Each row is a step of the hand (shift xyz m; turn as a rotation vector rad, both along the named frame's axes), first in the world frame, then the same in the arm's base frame.
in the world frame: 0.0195 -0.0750 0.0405 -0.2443 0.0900 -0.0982
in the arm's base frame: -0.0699 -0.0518 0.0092 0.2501 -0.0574 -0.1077
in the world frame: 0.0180 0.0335 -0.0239 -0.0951 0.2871 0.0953
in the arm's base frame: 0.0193 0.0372 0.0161 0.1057 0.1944 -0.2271
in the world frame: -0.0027 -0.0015 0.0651 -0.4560 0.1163 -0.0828
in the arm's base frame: -0.0443 -0.0008 -0.0478 0.3762 -0.1479 -0.2548
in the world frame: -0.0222 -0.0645 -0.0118 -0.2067 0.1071 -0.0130
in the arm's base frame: -0.0044 -0.0667 0.0180 0.1753 -0.0204 -0.1524
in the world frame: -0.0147 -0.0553 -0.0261 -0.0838 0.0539 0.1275
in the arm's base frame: 0.0047 -0.0553 0.0295 -0.0170 0.0044 -0.1609
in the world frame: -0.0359 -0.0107 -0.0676 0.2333 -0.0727 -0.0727
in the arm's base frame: 0.0641 -0.0302 0.0308 -0.1178 0.0612 0.2177
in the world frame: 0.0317 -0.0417 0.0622 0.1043 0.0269 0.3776
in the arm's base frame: -0.0789 -0.0165 -0.0109 -0.3139 0.0894 -0.2183
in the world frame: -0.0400 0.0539 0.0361 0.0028 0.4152 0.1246
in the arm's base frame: 0.0204 0.0252 -0.0690 0.0783 0.3558 -0.2349
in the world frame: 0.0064 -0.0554 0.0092 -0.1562 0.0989 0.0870
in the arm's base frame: -0.0324 -0.0431 0.0169 0.0724 0.0026 -0.1911
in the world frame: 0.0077 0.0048 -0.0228 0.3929 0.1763 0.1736
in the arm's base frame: 0.0132 0.0075 0.0193 -0.2843 0.3640 0.0482
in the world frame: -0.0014 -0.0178 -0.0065 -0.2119 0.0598 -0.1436
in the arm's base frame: -0.0018 -0.0160 0.0101 0.2502 -0.0669 -0.0450
